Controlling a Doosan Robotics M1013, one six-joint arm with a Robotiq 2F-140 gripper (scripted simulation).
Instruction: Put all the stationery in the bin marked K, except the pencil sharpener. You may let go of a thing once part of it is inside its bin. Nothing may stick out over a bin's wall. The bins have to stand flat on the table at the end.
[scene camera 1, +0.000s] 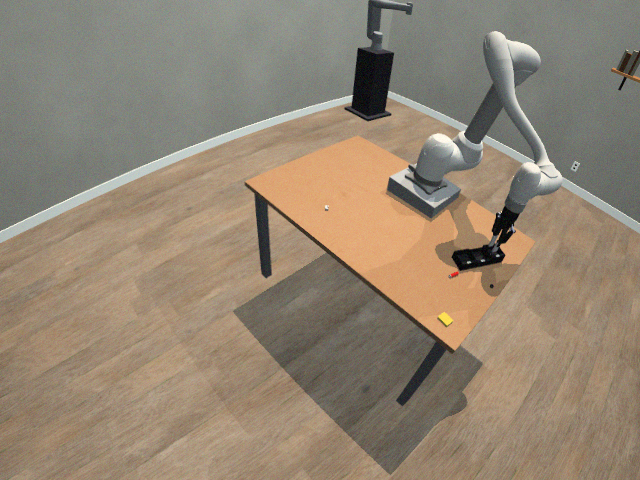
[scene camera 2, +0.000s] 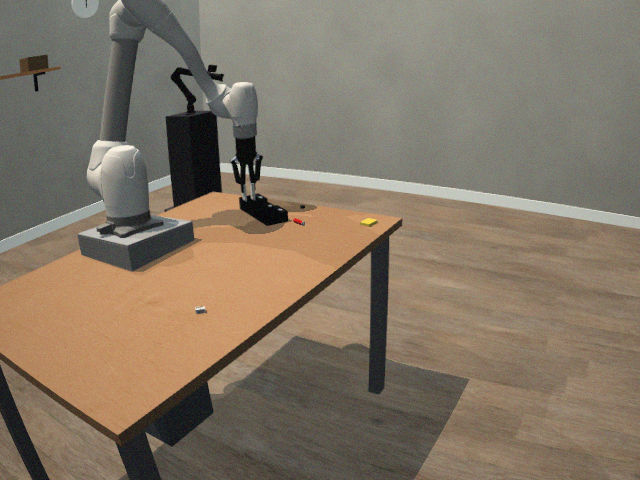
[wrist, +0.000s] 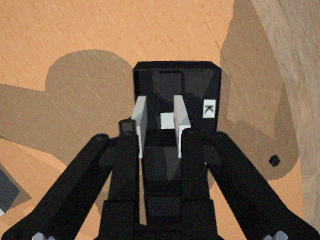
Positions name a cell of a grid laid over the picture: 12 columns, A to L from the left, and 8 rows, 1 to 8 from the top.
black three-compartment bin: scene camera 1 I5; scene camera 2 E4; wrist G6
